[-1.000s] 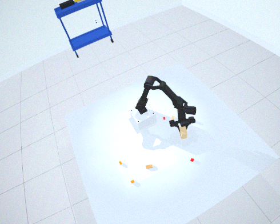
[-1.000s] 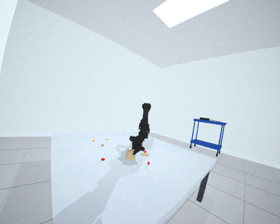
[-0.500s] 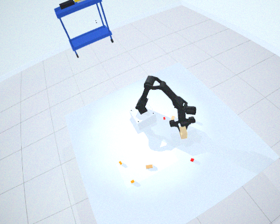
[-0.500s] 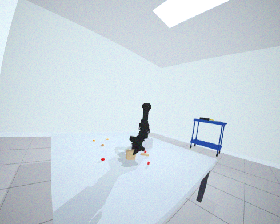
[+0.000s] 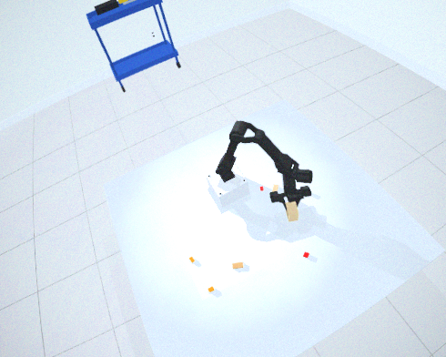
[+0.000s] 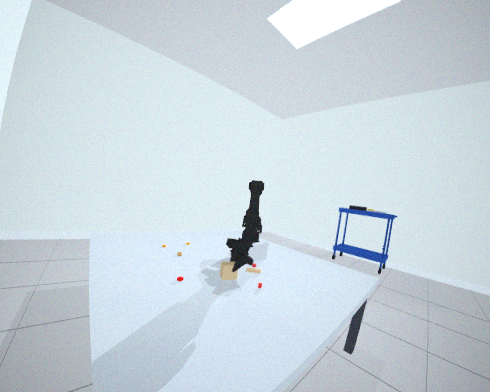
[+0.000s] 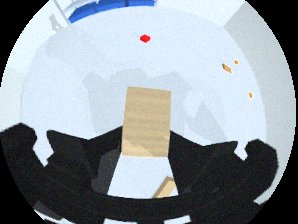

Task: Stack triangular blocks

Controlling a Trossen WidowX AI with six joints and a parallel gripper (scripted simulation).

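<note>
Now: the tan triangular block 10 mm behind my gripper tip and 10 mm above it.
</note>
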